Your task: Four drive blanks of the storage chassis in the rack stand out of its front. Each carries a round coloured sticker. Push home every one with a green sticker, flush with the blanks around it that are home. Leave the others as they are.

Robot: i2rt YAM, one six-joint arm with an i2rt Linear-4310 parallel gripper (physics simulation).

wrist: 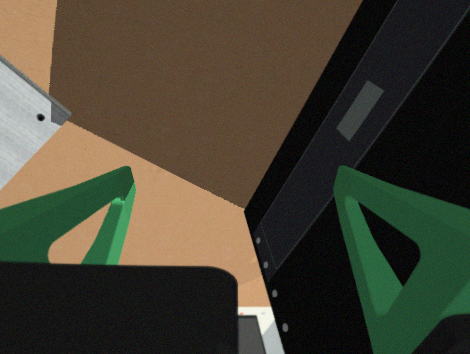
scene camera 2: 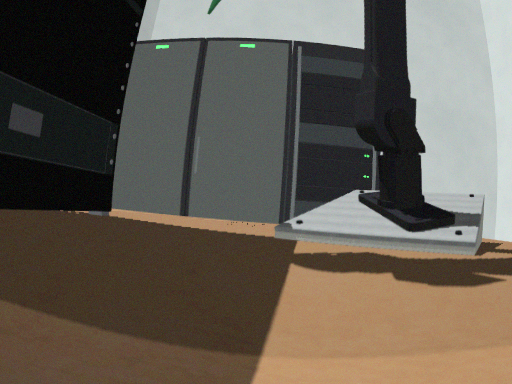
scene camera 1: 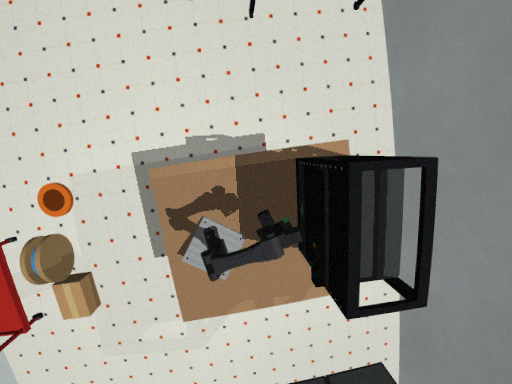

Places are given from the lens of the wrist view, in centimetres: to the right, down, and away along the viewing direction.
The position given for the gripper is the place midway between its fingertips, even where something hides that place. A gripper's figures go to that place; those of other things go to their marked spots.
gripper (wrist: 234, 177): 0, 0, 13
black rack (wrist: 384, 105): 14, -7, 26
